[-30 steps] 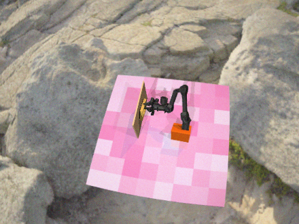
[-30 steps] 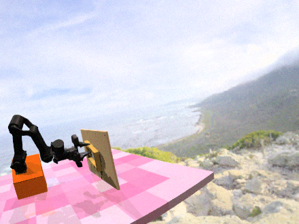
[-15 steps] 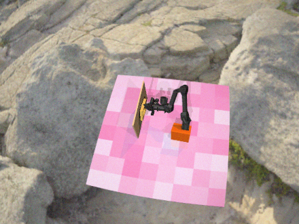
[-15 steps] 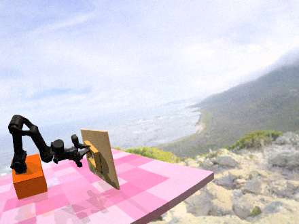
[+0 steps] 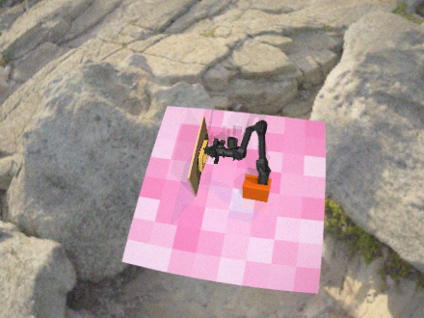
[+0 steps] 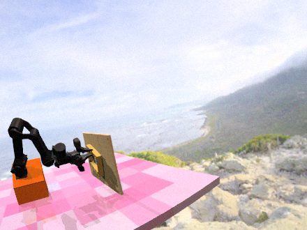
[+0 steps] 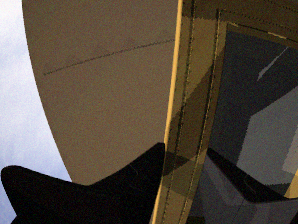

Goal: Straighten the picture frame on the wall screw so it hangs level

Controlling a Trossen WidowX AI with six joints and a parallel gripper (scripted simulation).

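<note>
Right now the picture frame is 10 mm ahead of my gripper tip, 20 mm to the left of it and 50 mm below it. Also, from my gripper tip: brown wall board (20 mm ahead, 20 mm to the left, 60 mm below).
</note>
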